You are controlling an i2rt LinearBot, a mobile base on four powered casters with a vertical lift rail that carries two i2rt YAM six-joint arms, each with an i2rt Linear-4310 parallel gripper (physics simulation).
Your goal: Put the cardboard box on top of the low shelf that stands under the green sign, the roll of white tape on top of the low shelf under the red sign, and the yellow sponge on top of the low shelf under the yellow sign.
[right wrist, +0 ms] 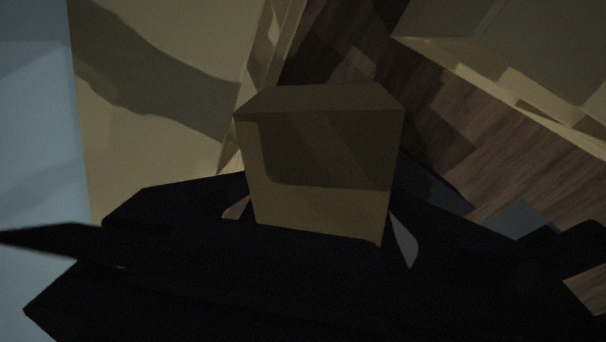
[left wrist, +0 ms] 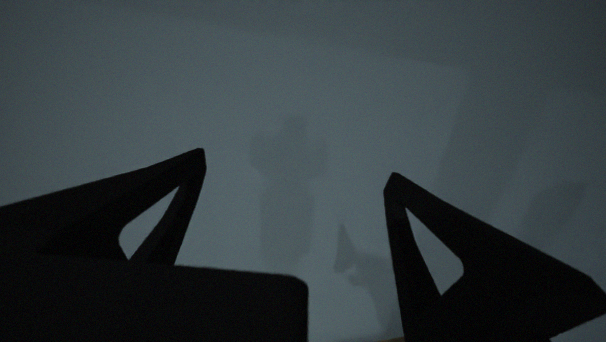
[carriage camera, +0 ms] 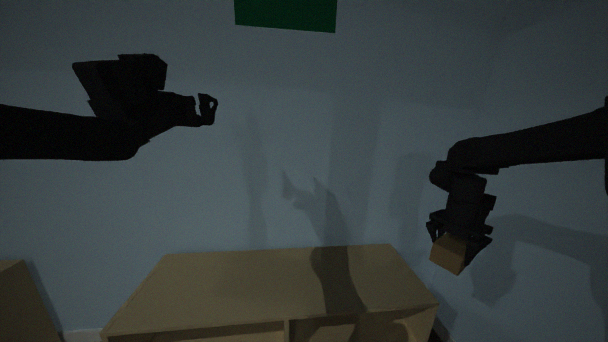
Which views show my right gripper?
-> The right wrist view and the carriage camera view only.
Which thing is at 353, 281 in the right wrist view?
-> My right gripper.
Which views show my left gripper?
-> The left wrist view and the carriage camera view only.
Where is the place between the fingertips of my left gripper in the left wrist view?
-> At 298, 170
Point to a cardboard box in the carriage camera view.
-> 448, 251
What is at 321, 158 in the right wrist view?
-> A cardboard box.
